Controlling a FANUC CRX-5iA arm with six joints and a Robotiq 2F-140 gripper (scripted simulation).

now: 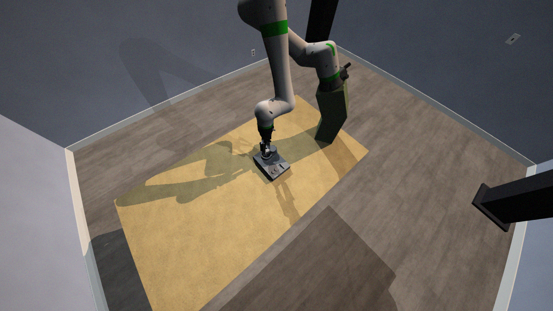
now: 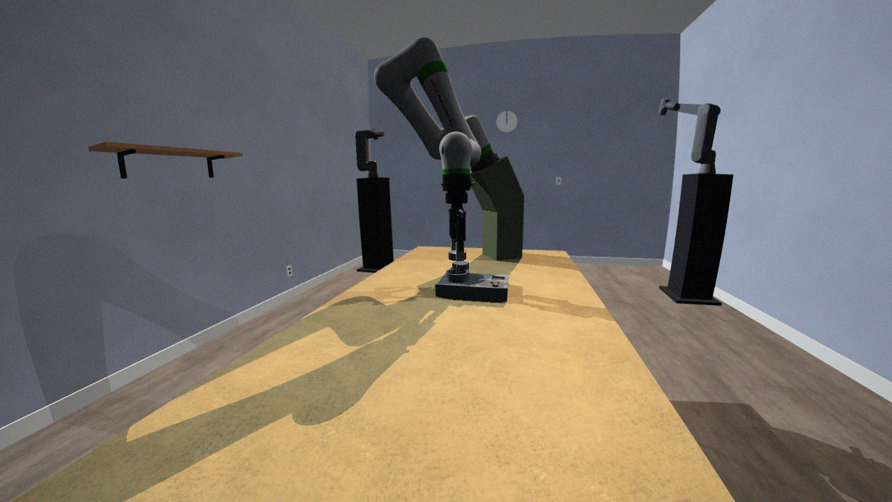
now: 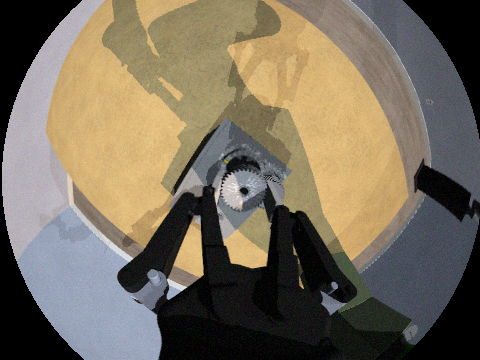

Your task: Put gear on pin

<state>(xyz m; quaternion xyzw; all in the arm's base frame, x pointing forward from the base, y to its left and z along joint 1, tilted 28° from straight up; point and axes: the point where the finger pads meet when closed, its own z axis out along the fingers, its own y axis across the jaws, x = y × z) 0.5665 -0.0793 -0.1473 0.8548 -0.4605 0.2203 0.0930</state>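
Right now my hand is 2 cm above the light toothed gear. Also, from my hand: peg: 13 cm to the left, 10 cm below, 4 cm behind.
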